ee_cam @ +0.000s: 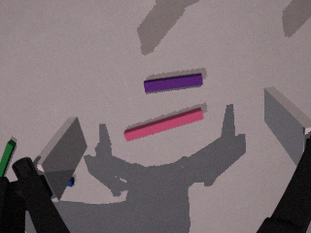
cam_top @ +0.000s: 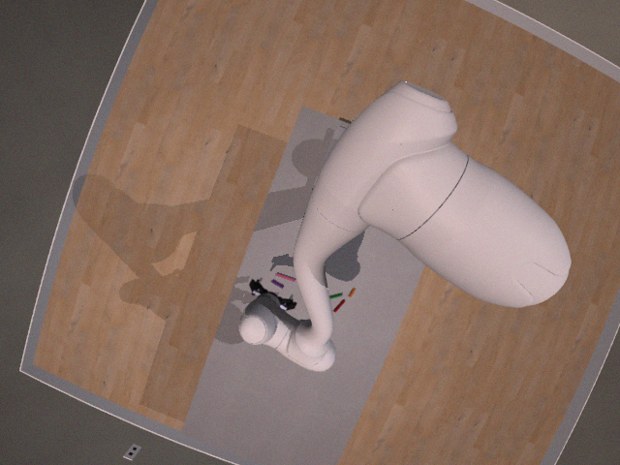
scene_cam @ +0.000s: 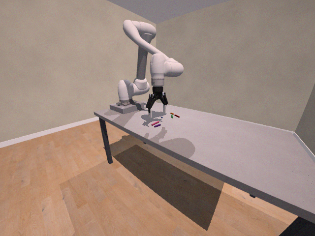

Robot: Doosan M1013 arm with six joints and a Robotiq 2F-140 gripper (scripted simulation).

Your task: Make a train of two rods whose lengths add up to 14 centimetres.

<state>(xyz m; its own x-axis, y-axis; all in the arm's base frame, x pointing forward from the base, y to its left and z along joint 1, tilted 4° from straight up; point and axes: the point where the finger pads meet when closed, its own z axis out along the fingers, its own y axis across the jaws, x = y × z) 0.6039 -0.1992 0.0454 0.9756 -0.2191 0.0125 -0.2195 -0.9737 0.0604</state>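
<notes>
My gripper is now 100 mm above the purple rod. Round my hand: pink rod (100 mm below, 40 mm behind, 30 mm to the left); then green rod (260 mm to the left, 100 mm below, 10 mm behind); then small blue rod (180 mm to the left, 100 mm below, 70 mm behind).
</notes>
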